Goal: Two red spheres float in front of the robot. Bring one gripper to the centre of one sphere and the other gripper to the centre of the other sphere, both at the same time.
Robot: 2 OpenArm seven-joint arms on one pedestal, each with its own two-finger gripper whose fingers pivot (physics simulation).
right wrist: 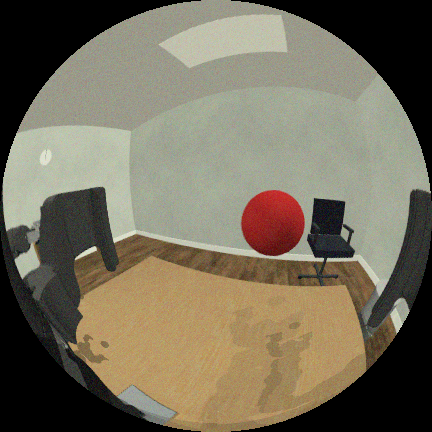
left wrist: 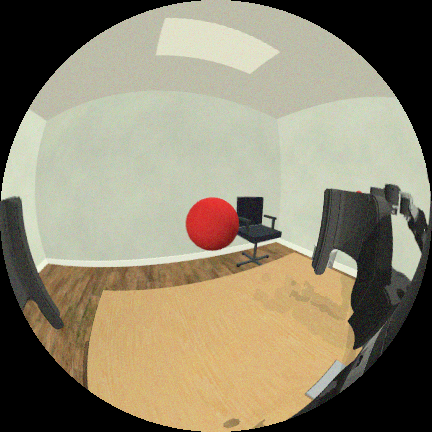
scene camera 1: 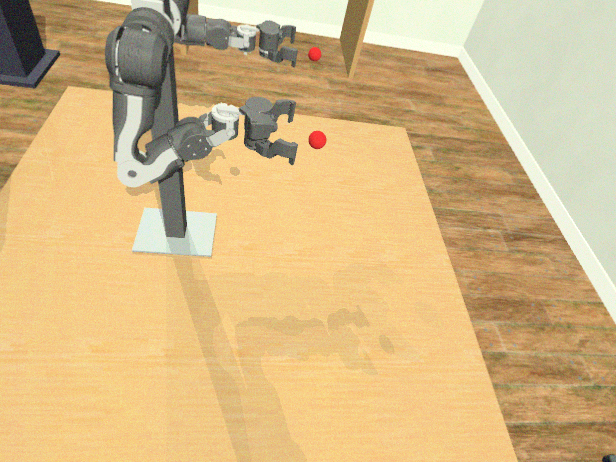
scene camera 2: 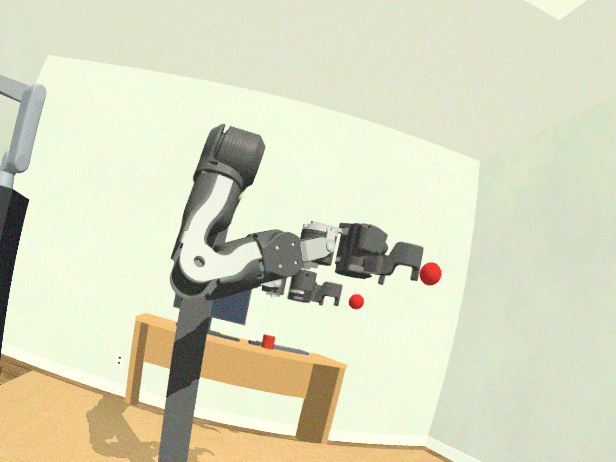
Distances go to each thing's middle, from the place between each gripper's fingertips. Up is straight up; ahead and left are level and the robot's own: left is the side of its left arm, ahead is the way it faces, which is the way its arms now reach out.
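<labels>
I see the pale base plate (scene camera 1: 151,238), and it is far behind my left hand, a long way to the right of it and far below it.
My right hand is elsewhere with respect to the plate: it is well past the plate, a good way to the right of it and far above it.
</labels>
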